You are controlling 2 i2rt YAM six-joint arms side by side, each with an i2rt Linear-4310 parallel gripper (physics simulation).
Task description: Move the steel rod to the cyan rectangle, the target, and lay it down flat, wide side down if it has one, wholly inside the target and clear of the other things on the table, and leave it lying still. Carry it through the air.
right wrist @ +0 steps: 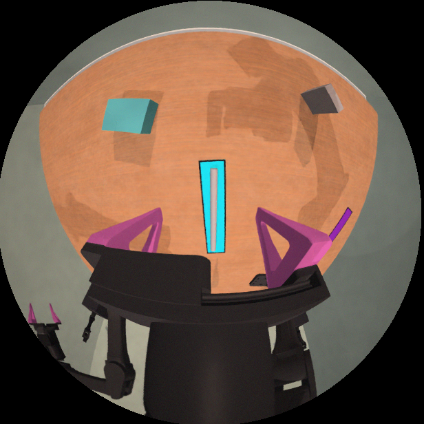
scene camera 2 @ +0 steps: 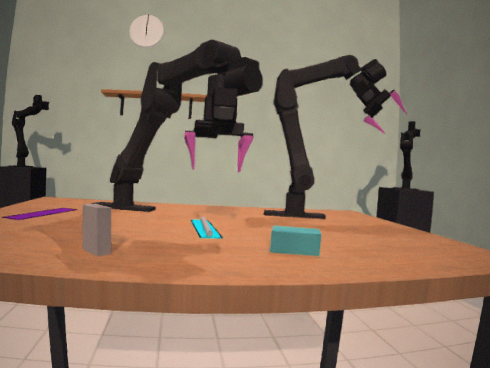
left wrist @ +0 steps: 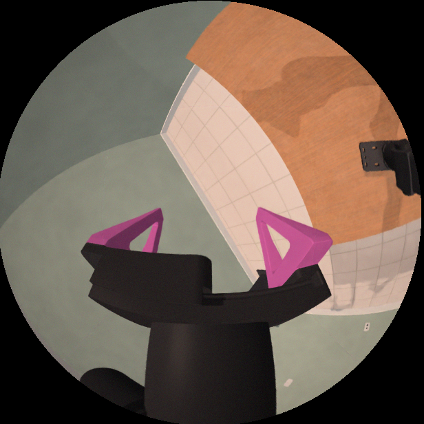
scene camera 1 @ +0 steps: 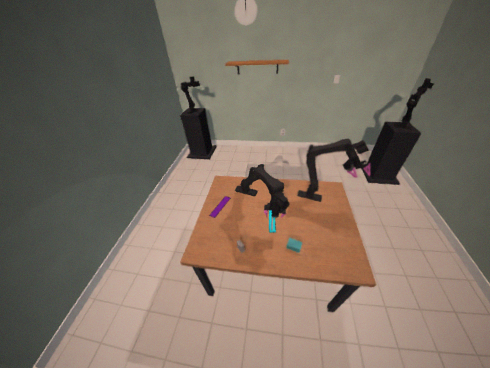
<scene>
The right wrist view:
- my right gripper: 208, 212
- grey block: 323, 99
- cyan rectangle: 204, 165
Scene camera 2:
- my right gripper: 216, 170
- grey block: 96, 218
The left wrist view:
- my left gripper: 209, 212
</scene>
